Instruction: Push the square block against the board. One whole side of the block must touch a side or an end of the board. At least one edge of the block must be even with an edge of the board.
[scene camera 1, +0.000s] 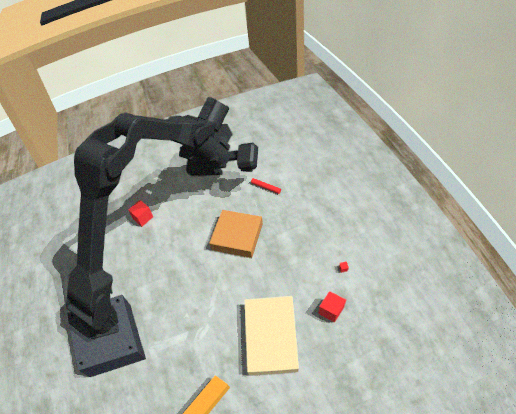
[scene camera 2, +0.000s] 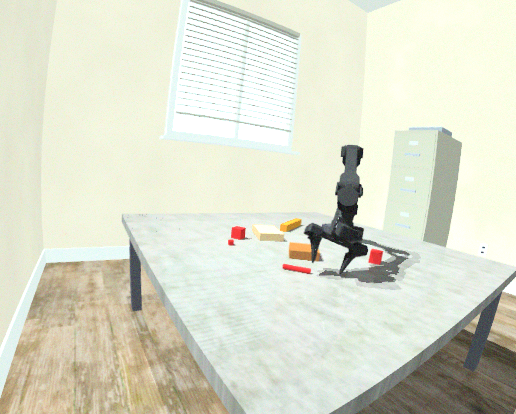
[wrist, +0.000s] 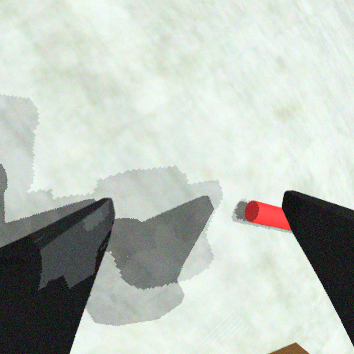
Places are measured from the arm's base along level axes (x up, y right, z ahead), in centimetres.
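Pixels of known places: gripper, fingertip midpoint: (scene camera 1: 236, 171) (scene camera 2: 326, 268) (wrist: 198, 202); arm's base, link origin: (scene camera 1: 102, 322).
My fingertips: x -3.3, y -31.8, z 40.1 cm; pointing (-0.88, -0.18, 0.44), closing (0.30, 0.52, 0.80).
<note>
For each thing: its middle in the pictures, then the offset to it from my fingertips.
- square block, body centre: (scene camera 1: 236, 233) (scene camera 2: 303, 251) dx -0.8, dy +17.8, dz -5.9 cm
- board, body centre: (scene camera 1: 271, 335) (scene camera 2: 267, 232) dx -0.8, dy +44.3, dz -7.3 cm
- red rod, body centre: (wrist: 294, 220) (scene camera 1: 265, 185) (scene camera 2: 296, 268) dx -1.6, dy +6.2, dz +5.6 cm
- yellow-orange bar, body centre: (scene camera 2: 291, 224) dx -0.8, dy +56.5, dz -28.7 cm
The square block (scene camera 1: 236, 231) (scene camera 2: 300, 251) is orange and lies flat on the table. A brown corner of the block (wrist: 294, 349) shows at the bottom edge of the wrist view. The board (scene camera 1: 271, 335) (scene camera 2: 268, 233) is cream and rectangular and lies flat, apart from the block, with a gap between them. My gripper (scene camera 1: 225, 171) (scene camera 2: 327, 267) (wrist: 198, 202) is open and empty, with its fingers pointing down low over the table. It is on the side of the block away from the board. In the wrist view a fingertip covers part of a red rod.
The red rod (scene camera 1: 265, 186) (scene camera 2: 296, 268) (wrist: 270, 215) lies near the gripper. One red cube (scene camera 1: 141, 213) (scene camera 2: 375, 257) is nearer the arm. Another red cube (scene camera 1: 332, 306) (scene camera 2: 238, 233) and a tiny one (scene camera 1: 343, 267) (scene camera 2: 230, 242) lie beyond the board. A yellow-orange bar (scene camera 1: 207, 396) (scene camera 2: 290, 225) lies near the board.
</note>
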